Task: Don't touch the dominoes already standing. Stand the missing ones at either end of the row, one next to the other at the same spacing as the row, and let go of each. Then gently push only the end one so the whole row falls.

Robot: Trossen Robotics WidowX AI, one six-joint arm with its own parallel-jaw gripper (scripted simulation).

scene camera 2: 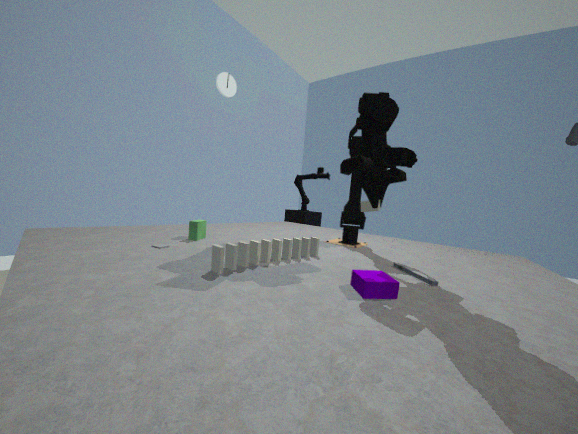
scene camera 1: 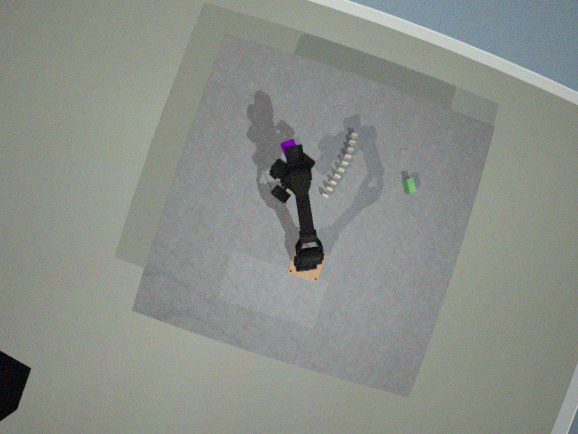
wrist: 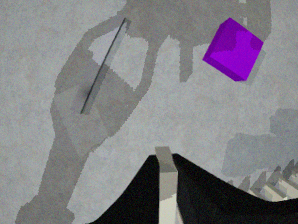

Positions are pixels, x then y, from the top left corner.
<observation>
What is my gripper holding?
A cream domino.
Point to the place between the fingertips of my gripper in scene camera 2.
At 376, 208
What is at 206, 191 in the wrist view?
My gripper.
</observation>
